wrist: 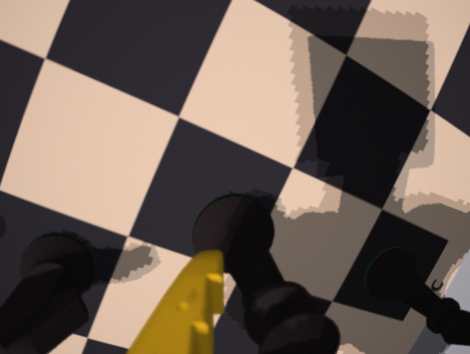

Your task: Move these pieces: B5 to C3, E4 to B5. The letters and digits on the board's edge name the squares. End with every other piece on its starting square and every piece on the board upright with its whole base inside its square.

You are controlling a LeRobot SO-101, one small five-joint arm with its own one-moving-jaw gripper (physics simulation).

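Places are measured from the arm's base along level axes (x back, y up, z left), in metres.
Pixels of known places: hand at its tool point: (pixel 223 273).
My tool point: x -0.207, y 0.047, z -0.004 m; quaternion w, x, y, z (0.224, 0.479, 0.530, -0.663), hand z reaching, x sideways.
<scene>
Ahead of a thing's pixels: the offset from my tool point to its top centre. "pt": to the spot under its first point. Level surfaces: height alone.
A large dark chess piece {pt dx +0.001, dy +0.006, dz -0.010 m} (pixel 277 305) stands in the lower middle of the wrist view. Its round base is on a dark square {pt dx -0.003, dy -0.041, dz +0.009 m} (pixel 170 185), with its right rim at the border of the pale square beside it; whether it crosses is hard to tell. The piece's top runs out of the bottom of the view. My gripper (pixel 215 262) is fully open: one yellow notched jaw shows, just left of the piece's body and overlapping its base in the picture. The other jaw has swung out of view. The labels of the piece's square are not readable here.
A dark angular piece {pt dx +0.026, dy -0.016, dz +0.031 m} (pixel 42 297) stands at the lower left. A slimmer dark piece {pt dx -0.002, dy -0.016, dz -0.075 m} (pixel 430 302) stands at the lower right on a dark edge square, by the letter C {pt dx -0.002, dy -0.041, dz -0.107 m} (pixel 437 285). The board's edge and a grey surface {dy -0.047 m} (pixel 457 295) lie at the far right. The arm's shadow falls across the upper right.
</scene>
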